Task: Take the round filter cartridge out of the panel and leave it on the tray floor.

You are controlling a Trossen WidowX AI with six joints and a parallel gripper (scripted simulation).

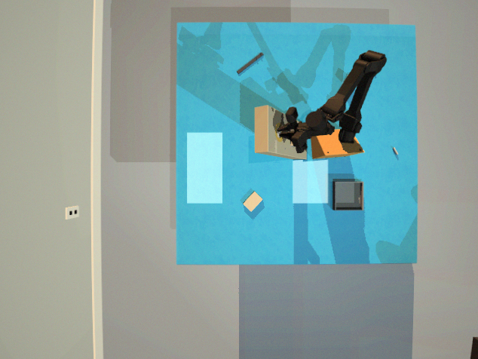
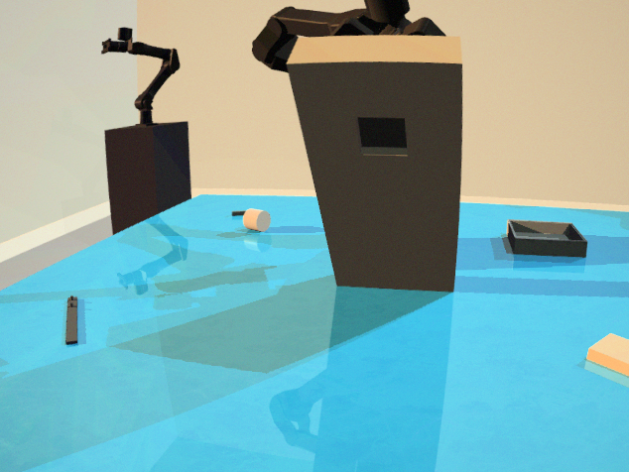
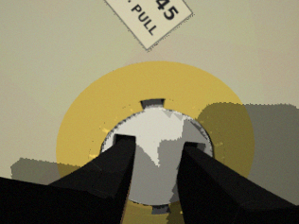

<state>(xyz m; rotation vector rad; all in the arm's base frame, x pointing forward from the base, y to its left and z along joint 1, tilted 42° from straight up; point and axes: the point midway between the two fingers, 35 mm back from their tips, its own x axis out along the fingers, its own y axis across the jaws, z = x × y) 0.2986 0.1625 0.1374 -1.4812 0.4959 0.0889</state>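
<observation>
The round filter cartridge lies 1 cm below my gripper tip and 1 cm ahead of it. Also, from my gripper tip: tray 44 cm behind, 26 cm below, 24 cm to the left; then dark rod 52 cm behind, 46 cm to the right, 27 cm below; then peg 68 cm behind, 27 cm below, 2 cm to the right.
</observation>
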